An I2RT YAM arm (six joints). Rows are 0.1 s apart.
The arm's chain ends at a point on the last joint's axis. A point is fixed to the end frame.
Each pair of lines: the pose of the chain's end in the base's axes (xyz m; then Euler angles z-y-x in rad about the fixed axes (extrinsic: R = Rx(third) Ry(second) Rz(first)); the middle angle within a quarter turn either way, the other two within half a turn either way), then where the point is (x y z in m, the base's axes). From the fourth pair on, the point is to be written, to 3 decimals.
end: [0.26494, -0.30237, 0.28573, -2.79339, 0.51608, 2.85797]
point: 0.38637 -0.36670 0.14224
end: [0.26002, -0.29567, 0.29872, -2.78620, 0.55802, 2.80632]
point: 0.38774 -0.36583 0.16367
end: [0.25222, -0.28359, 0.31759, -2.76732, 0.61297, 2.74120]
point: 0.38768 -0.36015 0.19405
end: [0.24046, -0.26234, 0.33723, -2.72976, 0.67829, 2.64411]
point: 0.384 -0.347 0.230
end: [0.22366, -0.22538, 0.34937, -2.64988, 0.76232, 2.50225]
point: 0.377 -0.320 0.265
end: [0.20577, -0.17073, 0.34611, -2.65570, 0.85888, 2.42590]
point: 0.370 -0.261 0.281
